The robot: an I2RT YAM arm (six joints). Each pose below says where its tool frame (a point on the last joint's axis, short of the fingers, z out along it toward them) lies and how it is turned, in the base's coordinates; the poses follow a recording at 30 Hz.
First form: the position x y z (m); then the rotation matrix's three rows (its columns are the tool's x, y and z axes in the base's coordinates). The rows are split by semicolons.
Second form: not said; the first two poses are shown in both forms.
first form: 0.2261, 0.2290, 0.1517; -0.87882, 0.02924, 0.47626; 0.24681, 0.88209, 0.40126; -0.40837, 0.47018, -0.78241
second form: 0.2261, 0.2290, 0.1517, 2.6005, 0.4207, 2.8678
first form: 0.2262, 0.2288, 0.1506; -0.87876, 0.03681, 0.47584; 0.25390, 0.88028, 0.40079; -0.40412, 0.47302, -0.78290
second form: 0.2262, 0.2288, 0.1506, 2.5981, 0.4160, 2.8603
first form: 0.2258, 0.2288, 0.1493; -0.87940, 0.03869, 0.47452; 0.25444, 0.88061, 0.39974; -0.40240, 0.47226, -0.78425
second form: 0.2258, 0.2288, 0.1493, 2.5996, 0.4141, 2.8600
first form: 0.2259, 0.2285, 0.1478; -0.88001, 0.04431, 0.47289; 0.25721, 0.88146, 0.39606; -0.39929, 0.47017, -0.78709
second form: 0.2259, 0.2285, 0.1478, 2.6031, 0.4107, 2.8572
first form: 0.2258, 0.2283, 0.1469; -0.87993, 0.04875, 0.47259; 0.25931, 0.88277, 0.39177; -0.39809, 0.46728, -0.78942
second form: 0.2258, 0.2283, 0.1469, 2.6071, 0.4094, 2.8550
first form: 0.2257, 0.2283, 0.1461; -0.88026, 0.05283, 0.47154; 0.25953, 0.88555, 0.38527; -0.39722, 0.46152, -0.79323
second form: 0.2257, 0.2283, 0.1461, 2.6146, 0.4085, 2.8549
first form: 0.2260, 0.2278, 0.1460; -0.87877, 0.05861, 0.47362; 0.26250, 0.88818, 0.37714; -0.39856, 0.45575, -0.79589
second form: 0.2260, 0.2278, 0.1460, 2.6215, 0.4099, 2.8513
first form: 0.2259, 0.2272, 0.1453; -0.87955, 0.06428, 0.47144; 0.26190, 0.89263, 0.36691; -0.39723, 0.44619, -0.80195
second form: 0.2259, 0.2272, 0.1453, 2.6339, 0.4085, 2.8522
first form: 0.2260, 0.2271, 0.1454; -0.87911, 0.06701, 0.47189; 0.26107, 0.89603, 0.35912; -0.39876, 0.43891, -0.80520
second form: 0.2260, 0.2271, 0.1454, 2.6425, 0.4102, 2.8529
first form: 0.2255, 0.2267, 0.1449; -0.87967, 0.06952, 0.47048; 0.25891, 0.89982, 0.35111; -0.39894, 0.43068, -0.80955
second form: 0.2255, 0.2267, 0.1449, 2.6527, 0.4104, 2.8554
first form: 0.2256, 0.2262, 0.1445; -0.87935, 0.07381, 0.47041; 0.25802, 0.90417, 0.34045; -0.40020, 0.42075, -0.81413
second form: 0.2256, 0.2262, 0.1445, 2.6646, 0.4117, 2.8562
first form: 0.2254, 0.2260, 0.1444; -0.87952, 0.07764, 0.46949; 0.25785, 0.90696, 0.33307; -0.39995, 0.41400, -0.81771
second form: 0.2254, 0.2260, 0.1444, 2.6729, 0.4115, 2.8564
